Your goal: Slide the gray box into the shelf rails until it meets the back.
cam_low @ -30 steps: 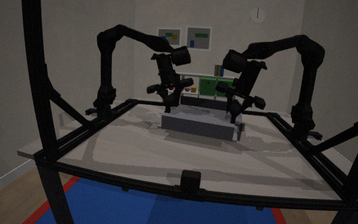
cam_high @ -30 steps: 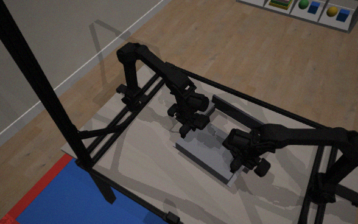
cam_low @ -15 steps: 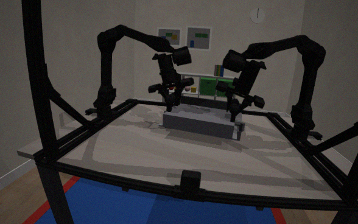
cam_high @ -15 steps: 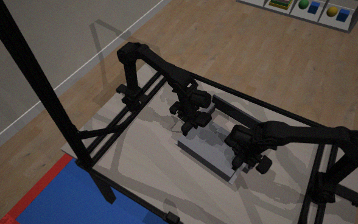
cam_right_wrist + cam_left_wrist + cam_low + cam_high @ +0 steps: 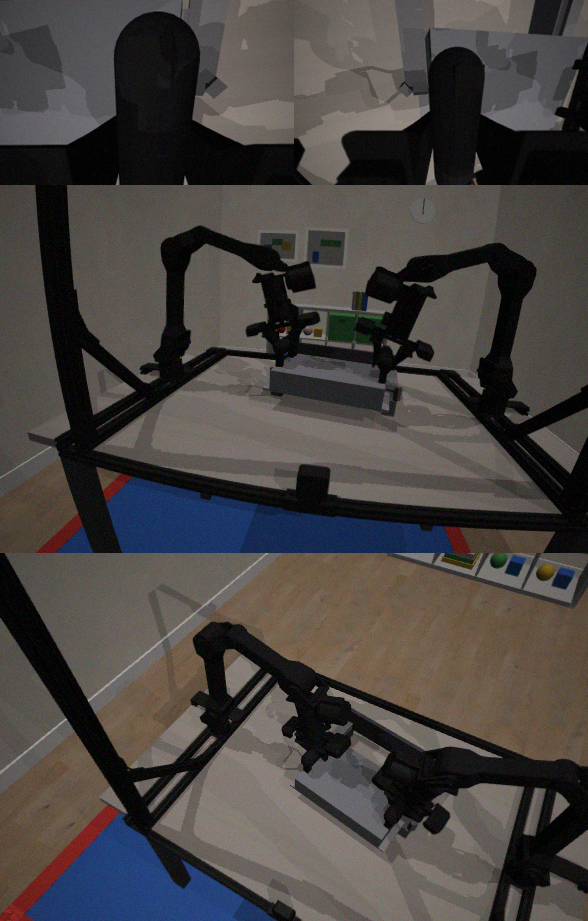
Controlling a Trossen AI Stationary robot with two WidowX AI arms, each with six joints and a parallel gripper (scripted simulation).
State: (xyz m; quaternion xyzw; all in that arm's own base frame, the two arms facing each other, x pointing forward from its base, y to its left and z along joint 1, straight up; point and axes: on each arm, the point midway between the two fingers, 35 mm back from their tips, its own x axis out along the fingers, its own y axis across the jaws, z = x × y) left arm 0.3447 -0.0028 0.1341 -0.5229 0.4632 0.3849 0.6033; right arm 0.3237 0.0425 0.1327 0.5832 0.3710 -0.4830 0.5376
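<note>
My right gripper is now 20 mm short of the gray box, 120 mm to the right of it and 50 mm above it. Also, from my right hand: dark back bar 220 mm ahead, 90 mm to the left, 70 mm below.
The gray box lies 2 cm behind my left hand, 12 cm to the right of it and 5 cm below it. Round my left hand: dark back bar 18 cm ahead, 16 cm to the right, 8 cm below.
</note>
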